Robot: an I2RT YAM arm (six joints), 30 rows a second.
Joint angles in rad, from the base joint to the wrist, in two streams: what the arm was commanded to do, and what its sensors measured. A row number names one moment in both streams.
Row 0, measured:
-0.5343 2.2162 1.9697 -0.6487 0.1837 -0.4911
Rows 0 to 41, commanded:
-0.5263 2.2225 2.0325 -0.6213 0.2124 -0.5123
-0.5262 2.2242 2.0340 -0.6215 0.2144 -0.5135
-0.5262 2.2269 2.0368 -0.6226 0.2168 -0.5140
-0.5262 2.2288 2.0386 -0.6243 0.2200 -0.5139
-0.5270 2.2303 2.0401 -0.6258 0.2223 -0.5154
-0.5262 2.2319 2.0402 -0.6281 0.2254 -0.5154
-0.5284 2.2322 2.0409 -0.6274 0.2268 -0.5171
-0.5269 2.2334 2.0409 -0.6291 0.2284 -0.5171
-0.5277 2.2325 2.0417 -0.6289 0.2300 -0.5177
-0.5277 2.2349 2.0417 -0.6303 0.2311 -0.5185
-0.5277 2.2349 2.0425 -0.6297 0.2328 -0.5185
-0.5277 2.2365 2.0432 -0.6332 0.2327 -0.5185
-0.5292 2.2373 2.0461 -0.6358 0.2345 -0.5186
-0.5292 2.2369 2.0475 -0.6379 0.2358 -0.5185
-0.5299 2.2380 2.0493 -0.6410 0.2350 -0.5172
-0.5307 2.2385 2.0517 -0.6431 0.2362 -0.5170
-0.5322 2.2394 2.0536 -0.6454 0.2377 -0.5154
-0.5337 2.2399 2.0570 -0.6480 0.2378 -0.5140
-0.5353 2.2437 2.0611 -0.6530 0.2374 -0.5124
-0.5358 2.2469 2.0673 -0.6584 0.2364 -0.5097
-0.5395 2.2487 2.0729 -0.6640 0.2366 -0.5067
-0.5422 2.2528 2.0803 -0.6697 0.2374 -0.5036
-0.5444 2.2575 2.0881 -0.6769 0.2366 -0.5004
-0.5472 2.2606 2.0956 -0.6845 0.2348 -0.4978
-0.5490 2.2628 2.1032 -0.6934 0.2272 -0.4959
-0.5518 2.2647 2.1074 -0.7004 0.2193 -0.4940
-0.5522 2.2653 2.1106 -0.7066 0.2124 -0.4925
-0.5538 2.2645 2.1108 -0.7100 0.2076 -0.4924
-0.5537 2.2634 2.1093 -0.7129 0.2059 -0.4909
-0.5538 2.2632 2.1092 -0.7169 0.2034 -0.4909
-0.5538 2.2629 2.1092 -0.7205 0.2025 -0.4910
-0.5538 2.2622 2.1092 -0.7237 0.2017 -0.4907
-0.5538 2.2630 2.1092 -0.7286 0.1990 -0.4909
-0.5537 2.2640 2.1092 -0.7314 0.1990 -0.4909
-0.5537 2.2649 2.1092 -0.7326 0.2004 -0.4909
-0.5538 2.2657 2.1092 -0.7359 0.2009 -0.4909
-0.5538 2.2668 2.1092 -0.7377 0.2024 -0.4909
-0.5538 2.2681 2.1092 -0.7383 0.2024 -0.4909
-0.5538 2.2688 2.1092 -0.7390 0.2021 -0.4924
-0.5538 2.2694 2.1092 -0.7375 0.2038 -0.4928
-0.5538 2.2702 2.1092 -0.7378 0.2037 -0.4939
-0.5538 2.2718 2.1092 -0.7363 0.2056 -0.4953
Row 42, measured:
-0.5503 2.2574 2.0541 -0.7349 0.1993 -0.5007
